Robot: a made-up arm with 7 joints.
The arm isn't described. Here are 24 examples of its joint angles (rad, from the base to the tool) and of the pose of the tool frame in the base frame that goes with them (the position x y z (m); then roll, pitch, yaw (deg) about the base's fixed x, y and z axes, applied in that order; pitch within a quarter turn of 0, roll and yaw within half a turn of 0).
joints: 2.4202 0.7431 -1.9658 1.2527 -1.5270 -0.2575 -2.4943
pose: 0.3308 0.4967 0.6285 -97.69 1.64 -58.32
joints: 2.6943 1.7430 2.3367 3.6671 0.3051 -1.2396 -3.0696
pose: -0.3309 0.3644 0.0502 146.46 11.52 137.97
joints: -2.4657 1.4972 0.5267 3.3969 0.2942 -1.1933 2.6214
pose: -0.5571 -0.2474 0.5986 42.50 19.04 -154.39
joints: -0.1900 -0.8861 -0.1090 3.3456 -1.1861 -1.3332 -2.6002
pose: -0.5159 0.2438 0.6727 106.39 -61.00 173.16
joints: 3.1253 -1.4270 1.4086 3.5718 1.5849 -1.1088 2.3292
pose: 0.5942 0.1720 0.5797 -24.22 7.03 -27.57
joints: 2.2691 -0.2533 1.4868 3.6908 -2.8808 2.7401 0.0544
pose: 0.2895 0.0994 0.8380 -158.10 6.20 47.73
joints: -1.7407 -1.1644 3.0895 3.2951 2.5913 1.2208 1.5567
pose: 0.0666 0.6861 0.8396 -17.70 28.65 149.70
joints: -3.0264 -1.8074 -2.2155 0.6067 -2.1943 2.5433 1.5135
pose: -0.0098 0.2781 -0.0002 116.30 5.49 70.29
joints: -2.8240 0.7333 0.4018 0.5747 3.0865 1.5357 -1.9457
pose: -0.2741 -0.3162 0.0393 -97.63 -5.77 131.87
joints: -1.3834 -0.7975 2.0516 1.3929 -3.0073 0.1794 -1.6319
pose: 0.4686 0.4693 0.3219 -113.04 -36.23 -46.20
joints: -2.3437 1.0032 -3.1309 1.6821 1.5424 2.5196 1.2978
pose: -0.2011 0.0097 0.9738 -140.79 16.71 57.43
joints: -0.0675 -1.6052 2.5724 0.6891 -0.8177 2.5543 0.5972
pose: 0.0012 0.2554 0.1681 -20.84 -16.57 62.61
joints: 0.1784 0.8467 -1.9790 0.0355 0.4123 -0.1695 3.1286
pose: -0.2053 -0.2949 0.3587 -136.95 41.64 74.90
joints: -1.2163 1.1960 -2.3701 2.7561 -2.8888 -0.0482 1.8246
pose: 0.0313 -0.7036 0.8343 -7.31 52.49 -101.04
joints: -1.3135 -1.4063 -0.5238 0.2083 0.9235 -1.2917 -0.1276
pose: -0.2434 -0.1050 0.5966 -82.43 -8.41 113.70
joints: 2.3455 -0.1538 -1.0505 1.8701 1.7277 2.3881 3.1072
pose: 0.0306 0.3814 0.9496 95.05 28.70 -57.05
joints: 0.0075 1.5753 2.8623 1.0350 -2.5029 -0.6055 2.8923
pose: 0.0556 0.0444 0.8389 -31.11 -49.81 52.31
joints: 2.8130 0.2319 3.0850 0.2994 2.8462 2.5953 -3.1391
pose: 0.3744 -0.1082 0.4976 7.76 -1.79 172.59
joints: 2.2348 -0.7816 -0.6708 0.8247 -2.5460 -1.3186 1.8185
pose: 0.0010 0.2255 0.6218 -161.81 -58.29 155.53
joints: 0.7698 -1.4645 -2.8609 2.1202 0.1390 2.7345 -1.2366
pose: -0.2619 -0.4294 0.0511 -61.14 -4.12 -41.12
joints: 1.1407 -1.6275 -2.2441 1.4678 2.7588 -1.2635 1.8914
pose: 0.1889 -0.3212 0.0468 -115.58 -34.24 -6.01
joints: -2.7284 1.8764 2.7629 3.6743 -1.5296 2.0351 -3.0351
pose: -0.4676 -0.2686 -0.0673 87.33 -57.41 48.08
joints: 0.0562 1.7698 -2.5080 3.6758 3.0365 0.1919 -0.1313
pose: 0.7079 0.1747 0.0525 -146.97 -35.40 -14.05
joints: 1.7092 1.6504 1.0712 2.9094 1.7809 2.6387 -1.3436
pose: -0.1970 0.6621 0.4166 46.93 -24.49 31.82
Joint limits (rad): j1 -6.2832..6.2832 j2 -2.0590..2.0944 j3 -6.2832..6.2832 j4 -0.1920..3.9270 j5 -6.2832..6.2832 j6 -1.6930..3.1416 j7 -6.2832..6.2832
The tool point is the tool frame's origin. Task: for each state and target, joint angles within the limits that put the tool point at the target. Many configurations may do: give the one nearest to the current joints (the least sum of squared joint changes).
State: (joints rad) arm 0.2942 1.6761 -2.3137 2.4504 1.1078 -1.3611 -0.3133
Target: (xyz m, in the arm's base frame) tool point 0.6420 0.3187 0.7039
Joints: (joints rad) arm 0.5269 1.4472 -2.4074 2.4672 0.9930 -0.7994 -0.3133
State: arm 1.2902 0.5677 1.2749 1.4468 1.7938 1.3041 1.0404
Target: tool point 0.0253 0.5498 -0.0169
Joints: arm 0.8928 1.0944 0.4413 1.2172 1.7950 1.0777 1.0404
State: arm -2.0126 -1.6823 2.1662 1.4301 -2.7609 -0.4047 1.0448
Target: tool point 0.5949 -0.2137 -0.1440
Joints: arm -2.6478 -2.0134 2.0710 2.0627 -2.7141 0.2682 1.0448
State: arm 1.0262 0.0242 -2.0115 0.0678 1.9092 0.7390 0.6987
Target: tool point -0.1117 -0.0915 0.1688
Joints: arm 0.7412 0.3138 -2.1540 -0.1920 2.0590 0.1462 0.6987
